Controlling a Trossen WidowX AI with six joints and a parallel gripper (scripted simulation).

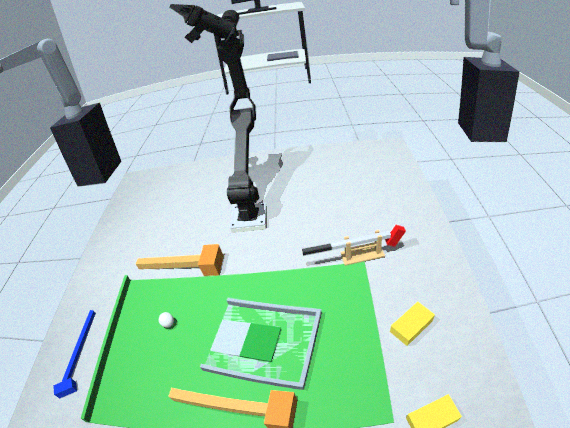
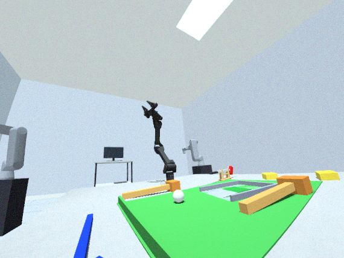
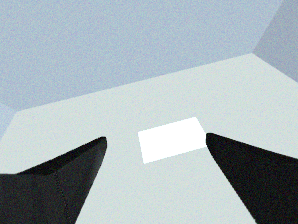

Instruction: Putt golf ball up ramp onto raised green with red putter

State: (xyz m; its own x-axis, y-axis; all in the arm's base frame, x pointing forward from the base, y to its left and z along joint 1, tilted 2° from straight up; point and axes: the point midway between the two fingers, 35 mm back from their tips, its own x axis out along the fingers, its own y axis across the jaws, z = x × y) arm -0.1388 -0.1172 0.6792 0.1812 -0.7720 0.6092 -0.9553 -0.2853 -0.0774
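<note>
The red putter lies 66 cm below my gripper tip, 49 cm to the left of it and 34 cm ahead of it. Round my gripper tip: blue putter 73 cm ahead, 70 cm below, 29 cm to the right; white golf ball 69 cm below, 59 cm ahead, 2 cm to the right; wooden rack 68 cm below, 50 cm to the left, 34 cm ahead.
</note>
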